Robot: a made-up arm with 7 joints.
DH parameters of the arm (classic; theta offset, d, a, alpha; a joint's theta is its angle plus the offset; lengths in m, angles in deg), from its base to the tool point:
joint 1: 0 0.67 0.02 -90
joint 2: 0 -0.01 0 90
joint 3: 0 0.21 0.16 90
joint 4: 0 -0.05 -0.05 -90
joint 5: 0 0.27 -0.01 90
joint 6: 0 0 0.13 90
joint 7: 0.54 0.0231 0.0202 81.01
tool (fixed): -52.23 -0.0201 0 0
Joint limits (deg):
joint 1: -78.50..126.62
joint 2: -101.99..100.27
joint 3: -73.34..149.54
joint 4: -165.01..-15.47
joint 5: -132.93..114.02
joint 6: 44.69..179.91
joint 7: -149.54..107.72
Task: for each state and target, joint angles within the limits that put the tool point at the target. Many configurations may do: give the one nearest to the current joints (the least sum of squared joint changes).
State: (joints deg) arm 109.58 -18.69 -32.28 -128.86 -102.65 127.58 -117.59
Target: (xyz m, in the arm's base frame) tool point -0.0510 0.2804 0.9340
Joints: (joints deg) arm 107.62 -62.19 -28.59 -149.85 -111.24 148.11 -122.20
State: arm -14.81 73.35 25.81 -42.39 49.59 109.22 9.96
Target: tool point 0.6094 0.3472 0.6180
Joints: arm 8.81 64.56 36.55 -43.50 47.60 103.32 -1.02
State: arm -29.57 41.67 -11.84 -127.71 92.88 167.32 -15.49
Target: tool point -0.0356 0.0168 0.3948
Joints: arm -34.75 73.69 17.87 -163.80 114.02 155.61 -10.56
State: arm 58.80 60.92 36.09 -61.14 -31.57 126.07 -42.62
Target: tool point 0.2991 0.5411 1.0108
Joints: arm 37.21 37.26 33.57 -41.68 -27.87 127.44 -41.63
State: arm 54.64 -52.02 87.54 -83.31 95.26 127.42 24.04
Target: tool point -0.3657 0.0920 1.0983
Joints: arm 67.57 -61.83 56.14 -82.76 94.63 151.81 25.59
